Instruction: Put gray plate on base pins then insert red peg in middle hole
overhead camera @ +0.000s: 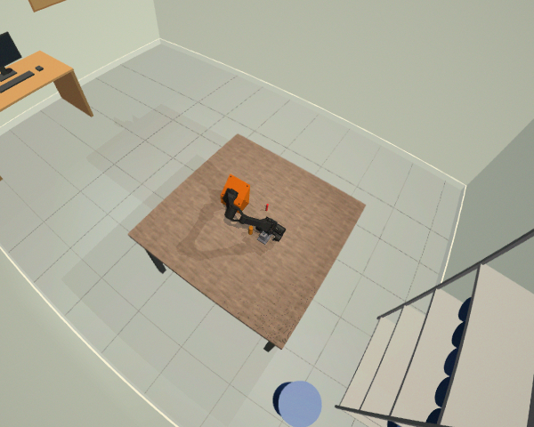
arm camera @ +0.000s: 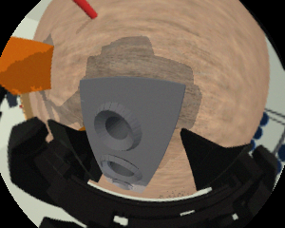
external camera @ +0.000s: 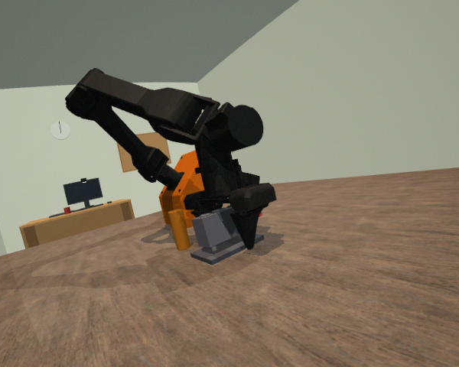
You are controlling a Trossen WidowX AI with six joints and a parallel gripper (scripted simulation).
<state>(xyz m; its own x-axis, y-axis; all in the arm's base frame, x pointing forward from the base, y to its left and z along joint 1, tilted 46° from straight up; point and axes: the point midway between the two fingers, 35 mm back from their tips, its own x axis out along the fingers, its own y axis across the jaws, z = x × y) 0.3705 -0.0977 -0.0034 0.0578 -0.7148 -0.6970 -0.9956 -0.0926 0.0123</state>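
Right now my gripper tip is 2 cm past the gray plate and 5 cm below it. The rest, counted from my gripper tip: flat base (2 cm behind); red peg (14 cm behind, 18 cm to the left, 3 cm above); orange cylinder (12 cm behind, 5 cm to the right, 3 cm above).
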